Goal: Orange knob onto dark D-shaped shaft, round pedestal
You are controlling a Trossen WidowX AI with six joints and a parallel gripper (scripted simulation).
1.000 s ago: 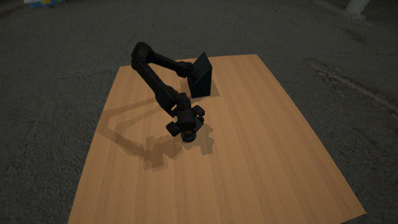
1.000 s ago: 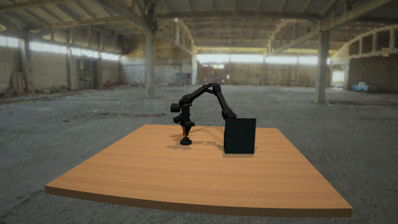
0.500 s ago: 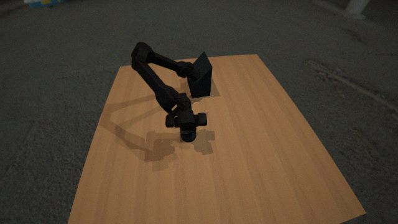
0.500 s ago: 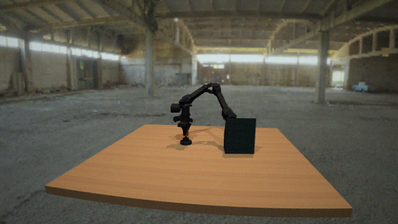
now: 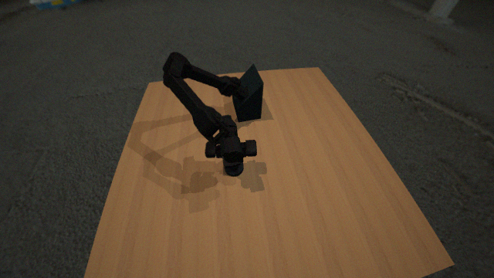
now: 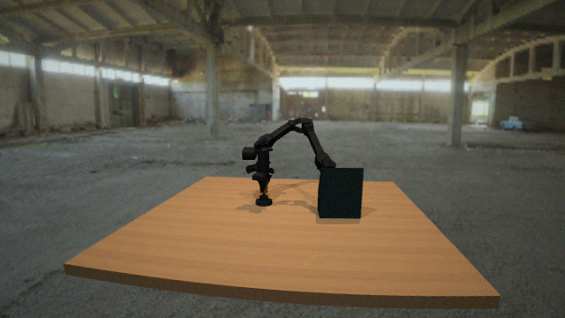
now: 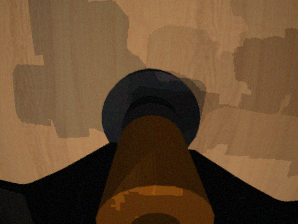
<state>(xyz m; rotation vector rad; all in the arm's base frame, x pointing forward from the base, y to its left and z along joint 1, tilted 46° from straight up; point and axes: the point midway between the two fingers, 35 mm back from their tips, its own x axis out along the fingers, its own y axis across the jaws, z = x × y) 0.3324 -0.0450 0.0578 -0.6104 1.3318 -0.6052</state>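
Right now the orange knob is 20 mm above my gripper tip. The rest, counted from my gripper tip: dark round pedestal 40 mm below.
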